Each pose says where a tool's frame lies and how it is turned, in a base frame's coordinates. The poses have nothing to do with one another.
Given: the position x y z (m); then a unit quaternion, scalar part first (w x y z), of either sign.
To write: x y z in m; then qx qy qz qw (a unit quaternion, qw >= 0). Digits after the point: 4 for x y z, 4 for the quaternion.
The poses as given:
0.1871, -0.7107, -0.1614, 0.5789, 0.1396, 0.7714, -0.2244
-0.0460, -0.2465, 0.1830, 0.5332, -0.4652, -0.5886, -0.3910
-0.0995, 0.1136, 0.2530, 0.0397, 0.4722, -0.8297, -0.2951
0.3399, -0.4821, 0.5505, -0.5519, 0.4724, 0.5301, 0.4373
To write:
0.1871, -0.7107, -0.1614, 0.1396, 0.7714, -0.2244, 0.5789
-0.0460, -0.2465, 0.1830, -0.4652, -0.5886, -0.3910, 0.5332
-0.0995, 0.1136, 0.2530, 0.4722, -0.8297, -0.2951, 0.0397
0.3399, -0.4821, 0.5505, -0.4724, -0.5301, -0.4373, 0.5519

